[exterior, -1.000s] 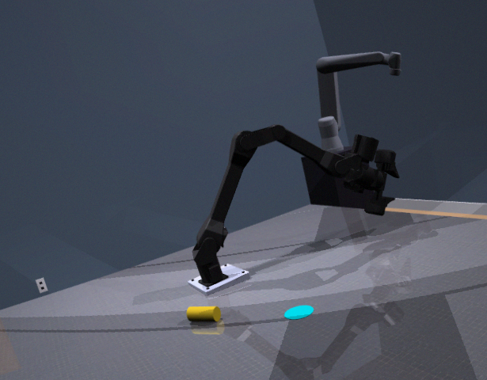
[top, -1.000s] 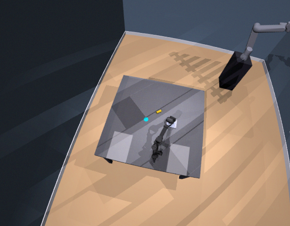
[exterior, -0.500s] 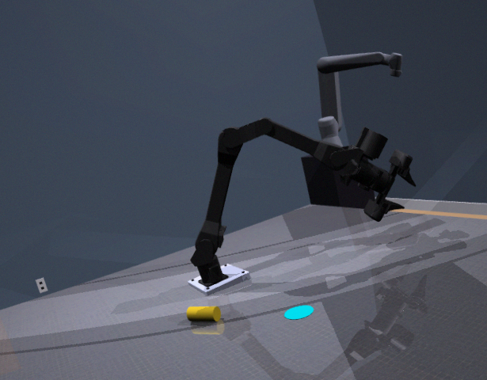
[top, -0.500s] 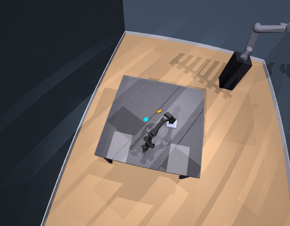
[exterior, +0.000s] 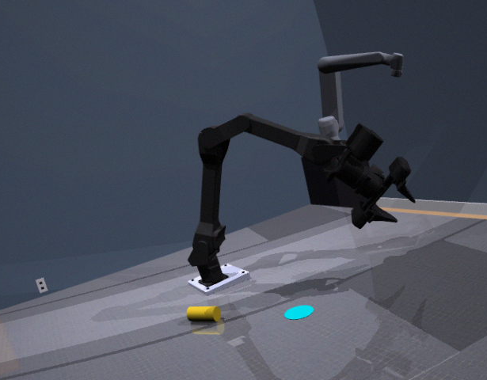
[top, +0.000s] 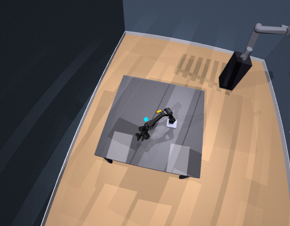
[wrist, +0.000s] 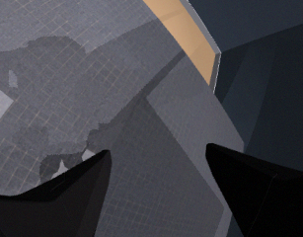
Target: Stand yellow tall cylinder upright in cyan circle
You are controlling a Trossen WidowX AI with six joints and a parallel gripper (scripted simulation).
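Right now my gripper tip is 15 cm past the yellow tall cylinder, 49 cm to the left of it and 9 cm above it. The rest, counted from my gripper tip: cyan circle (1 cm behind, 34 cm to the right, 11 cm below).
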